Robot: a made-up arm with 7 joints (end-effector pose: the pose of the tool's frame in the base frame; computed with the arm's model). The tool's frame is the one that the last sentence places. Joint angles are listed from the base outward.
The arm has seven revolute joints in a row. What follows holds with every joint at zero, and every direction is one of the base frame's. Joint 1 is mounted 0.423 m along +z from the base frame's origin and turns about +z. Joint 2 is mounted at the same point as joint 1 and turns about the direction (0, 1, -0.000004). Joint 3 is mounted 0.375 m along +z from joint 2 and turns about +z. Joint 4 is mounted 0.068 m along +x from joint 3 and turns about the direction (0, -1, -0.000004). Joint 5 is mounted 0.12 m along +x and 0.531 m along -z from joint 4 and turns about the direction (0, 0.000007, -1). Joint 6 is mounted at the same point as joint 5 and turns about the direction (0, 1, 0.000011). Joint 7 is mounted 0.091 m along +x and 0.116 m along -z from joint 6 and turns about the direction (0, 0.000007, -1). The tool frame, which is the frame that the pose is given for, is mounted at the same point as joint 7; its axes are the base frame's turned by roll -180, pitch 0 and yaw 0 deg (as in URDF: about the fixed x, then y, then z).
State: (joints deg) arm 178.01 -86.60 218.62 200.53 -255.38 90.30 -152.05
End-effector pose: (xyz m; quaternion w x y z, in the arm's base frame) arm 0.8816 -0.1235 0.7729 0.0552 0.0438 -0.3286 -0.9419
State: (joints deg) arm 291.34 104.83 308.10 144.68 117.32 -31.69 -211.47
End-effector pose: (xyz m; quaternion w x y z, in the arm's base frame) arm -0.0345 -0.8951 0.0769 0.3336 0.7190 0.2863 -0.5384
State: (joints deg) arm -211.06 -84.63 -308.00 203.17 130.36 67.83 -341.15
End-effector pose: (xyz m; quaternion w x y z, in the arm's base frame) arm 0.9236 -0.2788 0.2534 0.0308 -0.9536 0.2771 -0.1138
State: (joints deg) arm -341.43 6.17 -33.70 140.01 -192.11 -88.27 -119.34
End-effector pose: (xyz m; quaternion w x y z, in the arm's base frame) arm 0.4030 -0.0914 1.1064 0.0376 -0.7023 0.5793 -0.4120
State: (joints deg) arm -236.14 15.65 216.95 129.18 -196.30 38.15 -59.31
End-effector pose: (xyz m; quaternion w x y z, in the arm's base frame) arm 0.3459 0.0434 1.3981 0.6818 -0.1553 -0.0643 -0.7120
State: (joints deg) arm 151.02 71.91 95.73 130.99 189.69 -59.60 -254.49
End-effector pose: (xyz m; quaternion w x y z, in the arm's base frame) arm -0.7814 -0.0986 0.7058 0.5579 0.4305 -0.4996 0.5039
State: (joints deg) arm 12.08 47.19 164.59 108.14 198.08 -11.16 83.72
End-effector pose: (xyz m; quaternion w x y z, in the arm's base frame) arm -0.0400 0.1365 1.2928 0.7664 0.1493 -0.2785 -0.5592
